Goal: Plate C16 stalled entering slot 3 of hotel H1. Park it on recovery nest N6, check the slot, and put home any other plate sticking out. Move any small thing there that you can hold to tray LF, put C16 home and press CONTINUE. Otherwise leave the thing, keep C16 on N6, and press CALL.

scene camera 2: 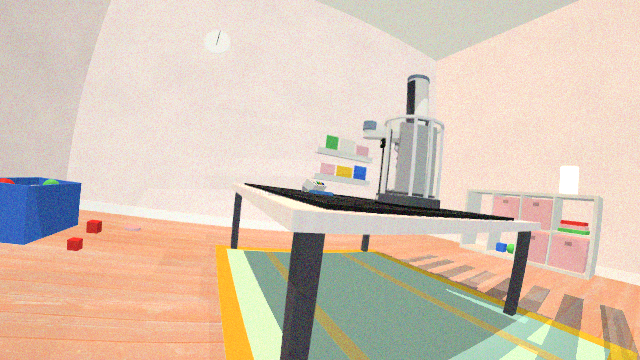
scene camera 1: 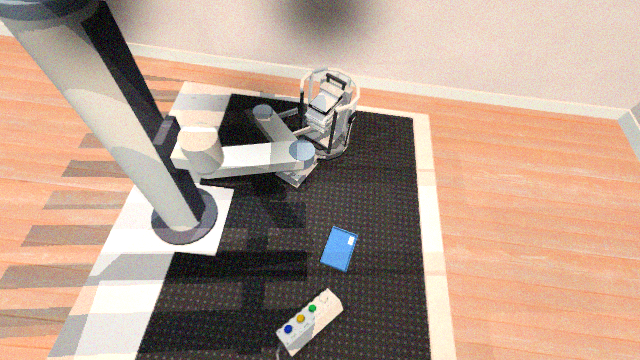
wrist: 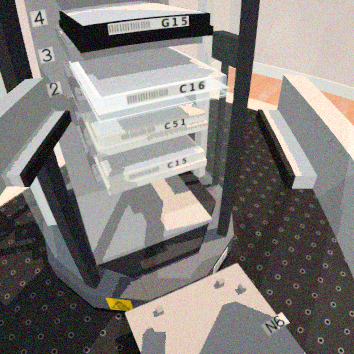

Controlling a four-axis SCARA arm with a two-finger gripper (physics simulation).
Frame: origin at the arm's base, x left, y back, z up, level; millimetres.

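Seen in the pictures: gripper, fingertip midpoint: [scene camera 1: 303, 119] [wrist: 161, 94]; arm's base, link origin: [scene camera 1: 186, 215].
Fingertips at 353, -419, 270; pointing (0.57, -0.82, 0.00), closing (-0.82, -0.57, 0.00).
Note:
Offsets run from my fingertips to a thing's middle, as dx, dy, dz. Level surfaces: height alone.
Plate C16 @[+82, -68, -20] [wrist: 165, 95] is clear and sits at slot 3 of the hotel [scene camera 1: 332, 137] [scene camera 2: 407, 201] [wrist: 238, 115], jutting out past plates C51 @[+101, -76, -56] [wrist: 175, 125] and C15 @[+101, -77, -92] [wrist: 177, 162] below. Black-rimmed plate G15 @[+101, -77, +15] [wrist: 150, 26] is above it; how far G15 juts out is hard to tell. My gripper [wrist: 161, 94] [scene camera 1: 305, 120] is open and empty, its fingers spread wide to both sides in front of the hotel, below C16's level in the wrist view. Nest N6 @[-67, +12, -222] [wrist: 190, 295] [scene camera 1: 296, 179] has small pegs and no plate on its visible part. The inside of slot 3 is hidden.
A blue tray @[-417, -205, -248] [scene camera 1: 339, 249] [scene camera 2: 321, 193] lies on the black mat @[dz -257] [scene camera 1: 385, 200], its label unreadable. Beyond it is a button box @[-690, -122, -215] [scene camera 1: 320, 320] [scene camera 2: 312, 185] with blue, yellow, green and white buttons. Dark hotel posts stand close to the plates. The arm column [scene camera 1: 115, 115] [scene camera 2: 422, 97] rises beside the mat.

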